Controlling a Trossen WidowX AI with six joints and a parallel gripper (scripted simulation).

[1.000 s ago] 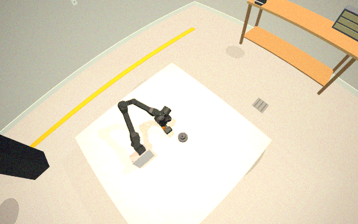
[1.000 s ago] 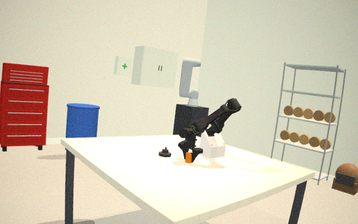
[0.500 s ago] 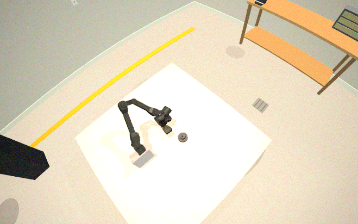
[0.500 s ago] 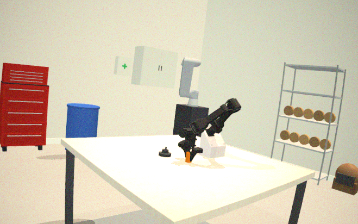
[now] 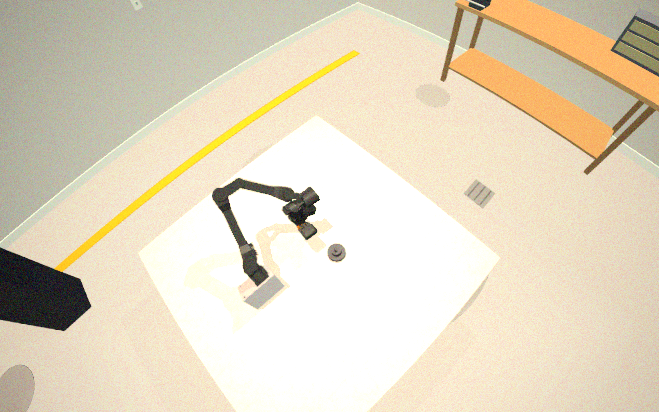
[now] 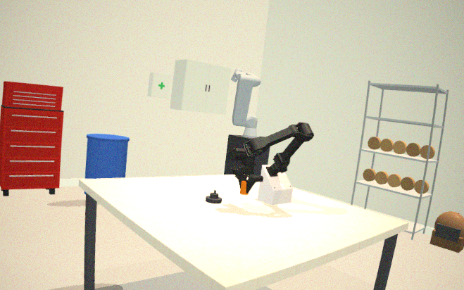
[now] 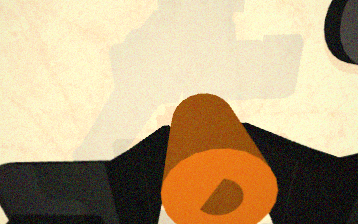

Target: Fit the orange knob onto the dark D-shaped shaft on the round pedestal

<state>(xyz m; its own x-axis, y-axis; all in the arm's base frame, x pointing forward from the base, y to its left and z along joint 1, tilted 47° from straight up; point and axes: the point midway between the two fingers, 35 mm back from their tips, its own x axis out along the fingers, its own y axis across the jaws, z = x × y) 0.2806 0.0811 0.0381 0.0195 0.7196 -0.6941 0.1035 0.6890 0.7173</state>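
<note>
Right now my gripper tip is 170 mm to the left of the dark shaft, 60 mm above it and 40 mm short of it. Also, from my gripper tip: orange knob: 20 mm above.
</note>
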